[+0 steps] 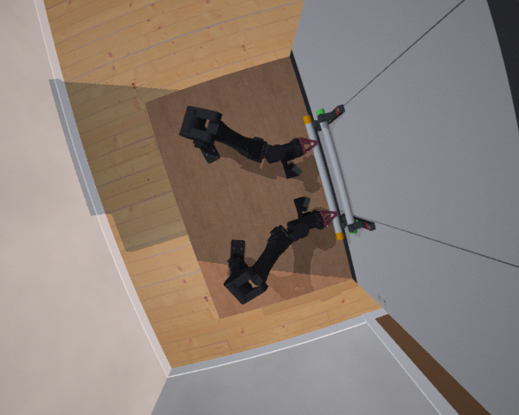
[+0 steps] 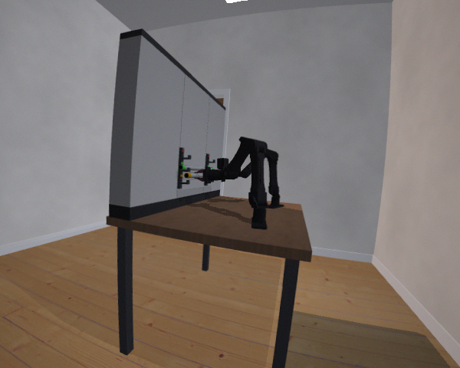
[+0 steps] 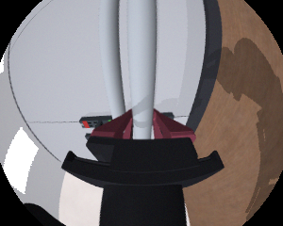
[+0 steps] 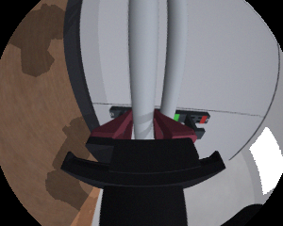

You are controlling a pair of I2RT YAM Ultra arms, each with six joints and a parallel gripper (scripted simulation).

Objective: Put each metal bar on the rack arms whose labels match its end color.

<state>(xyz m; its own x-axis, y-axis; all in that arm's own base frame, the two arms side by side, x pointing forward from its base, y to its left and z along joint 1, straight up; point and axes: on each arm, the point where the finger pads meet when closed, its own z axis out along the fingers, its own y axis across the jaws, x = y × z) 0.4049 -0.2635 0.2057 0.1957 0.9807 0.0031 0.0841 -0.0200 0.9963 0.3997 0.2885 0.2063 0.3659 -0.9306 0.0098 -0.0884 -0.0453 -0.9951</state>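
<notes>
My right hand is 15 cm to the right of the metal bar. The rest, counted from my right hand: green-ended bar (16 cm to the left, 4 cm ahead, 4 cm above); grey wall panel (22 cm above, 18 cm to the left, 13 cm ahead).
Right now the green-ended bar is 5 cm ahead of my left hand, 14 cm to the right of it and 4 cm above it. Round my left hand: metal bar 1 cm ahead, 15 cm to the right; then grey wall panel 15 cm ahead, 12 cm to the right, 22 cm above.
</notes>
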